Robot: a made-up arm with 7 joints. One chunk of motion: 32 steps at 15 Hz.
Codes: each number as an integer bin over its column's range. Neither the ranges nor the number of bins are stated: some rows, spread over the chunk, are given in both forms.
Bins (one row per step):
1: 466 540 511 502 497 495
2: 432 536 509 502 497 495
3: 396 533 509 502 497 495
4: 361 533 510 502 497 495
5: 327 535 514 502 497 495
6: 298 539 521 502 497 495
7: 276 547 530 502 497 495
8: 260 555 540 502 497 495
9: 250 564 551 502 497 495
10: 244 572 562 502 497 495
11: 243 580 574 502 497 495
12: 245 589 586 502 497 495
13: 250 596 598 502 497 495
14: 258 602 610 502 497 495
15: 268 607 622 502 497 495
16: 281 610 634 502 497 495
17: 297 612 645 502 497 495
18: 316 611 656 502 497 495
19: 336 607 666 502 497 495
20: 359 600 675 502 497 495
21: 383 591 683 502 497 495
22: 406 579 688 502 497 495
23: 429 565 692 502 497 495
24: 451 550 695 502 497 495
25: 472 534 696 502 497 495
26: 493 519 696 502 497 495
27: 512 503 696 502 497 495
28: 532 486 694 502 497 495
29: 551 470 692 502 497 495
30: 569 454 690 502 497 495
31: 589 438 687 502 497 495
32: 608 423 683 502 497 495
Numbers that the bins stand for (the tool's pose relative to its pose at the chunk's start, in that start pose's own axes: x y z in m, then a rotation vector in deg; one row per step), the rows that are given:
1: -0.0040 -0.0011 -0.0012 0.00 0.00 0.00
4: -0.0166 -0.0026 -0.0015 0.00 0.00 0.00
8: -0.0288 0.0022 0.0084 0.00 0.00 0.00
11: -0.0308 0.0077 0.0196 0.00 0.00 0.00
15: -0.0278 0.0137 0.0355 0.00 0.00 0.00
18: -0.0220 0.0146 0.0467 0.00 0.00 0.00
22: -0.0112 0.0075 0.0573 0.00 0.00 0.00
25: -0.0033 -0.0024 0.0599 0.00 0.00 0.00
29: 0.0062 -0.0165 0.0586 0.00 0.00 0.00
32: 0.0130 -0.0268 0.0556 0.00 0.00 0.00
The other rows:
2: -0.0081 -0.0020 -0.0019 0.00 0.00 0.00
3: -0.0124 -0.0026 -0.0019 0.00 0.00 0.00
5: -0.0207 -0.0022 -0.0002 0.00 0.00 0.00
6: -0.0242 -0.0013 0.0021 0.00 0.00 0.00
7: -0.0268 0.0005 0.0051 0.00 0.00 0.00
9: -0.0300 0.0042 0.0120 0.00 0.00 0.00
10: -0.0307 0.0060 0.0156 0.00 0.00 0.00
12: -0.0306 0.0097 0.0236 0.00 0.00 0.00
13: -0.0300 0.0113 0.0275 0.00 0.00 0.00
14: -0.0290 0.0126 0.0315 0.00 0.00 0.00
16: -0.0262 0.0143 0.0394 0.00 0.00 0.00
17: -0.0243 0.0148 0.0431 0.00 0.00 0.00
19: -0.0196 0.0137 0.0500 0.00 0.00 0.00
20: -0.0169 0.0121 0.0530 0.00 0.00 0.00
21: -0.0140 0.0102 0.0556 0.00 0.00 0.00
23: -0.0085 0.0044 0.0586 0.00 0.00 0.00
24: -0.0058 0.0011 0.0596 0.00 0.00 0.00
26: -0.0008 -0.0057 0.0599 0.00 0.00 0.00
27: 0.0015 -0.0092 0.0599 0.00 0.00 0.00
28: 0.0039 -0.0130 0.0592 0.00 0.00 0.00
30: 0.0083 -0.0200 0.0579 0.00 0.00 0.00
31: 0.0108 -0.0235 0.0569 0.00 0.00 0.00

